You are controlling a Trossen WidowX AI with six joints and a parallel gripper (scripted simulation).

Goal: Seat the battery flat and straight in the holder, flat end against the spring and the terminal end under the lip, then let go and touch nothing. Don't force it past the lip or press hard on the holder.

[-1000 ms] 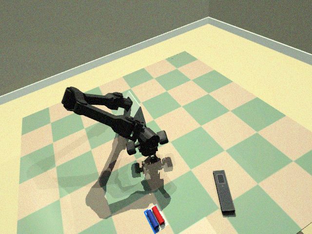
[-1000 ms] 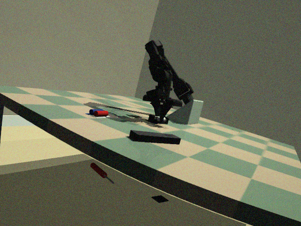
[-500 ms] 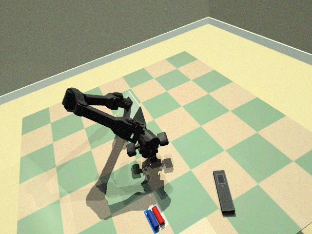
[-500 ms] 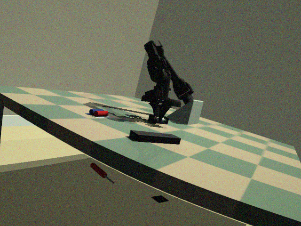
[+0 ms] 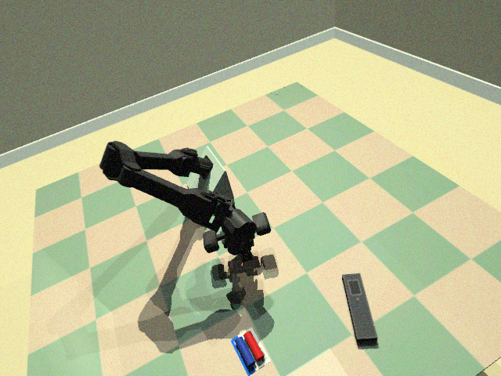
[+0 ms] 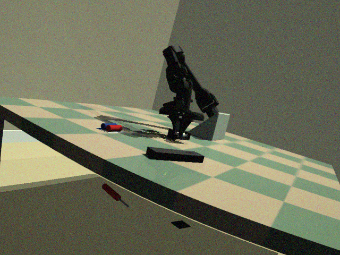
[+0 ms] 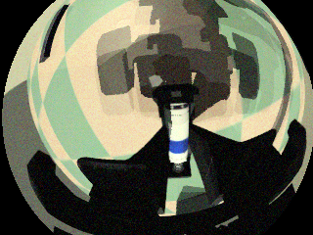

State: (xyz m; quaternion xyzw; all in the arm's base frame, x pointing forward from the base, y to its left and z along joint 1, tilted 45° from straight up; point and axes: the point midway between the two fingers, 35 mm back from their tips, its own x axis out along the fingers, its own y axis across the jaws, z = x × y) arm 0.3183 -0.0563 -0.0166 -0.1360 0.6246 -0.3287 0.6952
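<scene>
My gripper tip is 10 mm below the battery. The rest, counted from my gripper tip: black remote (310 mm ahead, 160 mm to the left, 10 mm above); then red screwdriver (300 mm ahead, 10 mm to the right, 200 mm below).
</scene>
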